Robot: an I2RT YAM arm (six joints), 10 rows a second.
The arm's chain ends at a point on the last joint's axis. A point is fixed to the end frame.
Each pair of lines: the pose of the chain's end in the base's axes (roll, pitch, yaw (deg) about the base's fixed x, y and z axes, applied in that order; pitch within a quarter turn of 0, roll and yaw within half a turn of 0; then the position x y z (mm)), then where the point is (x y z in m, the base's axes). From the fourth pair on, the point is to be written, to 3 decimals.
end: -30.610 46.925 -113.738 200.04 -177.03 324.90
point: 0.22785 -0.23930 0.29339
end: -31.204 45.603 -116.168 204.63 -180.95 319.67
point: 0.22973 -0.24470 0.28886
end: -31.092 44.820 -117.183 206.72 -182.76 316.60
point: 0.23044 -0.24737 0.28649
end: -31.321 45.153 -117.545 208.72 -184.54 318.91
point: 0.232 -0.249 0.288
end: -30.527 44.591 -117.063 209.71 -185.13 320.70
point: 0.233 -0.250 0.291
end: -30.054 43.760 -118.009 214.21 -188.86 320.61
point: 0.236 -0.255 0.292
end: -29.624 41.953 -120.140 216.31 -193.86 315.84
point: 0.235 -0.261 0.289
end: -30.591 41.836 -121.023 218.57 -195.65 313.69
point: 0.237 -0.263 0.286
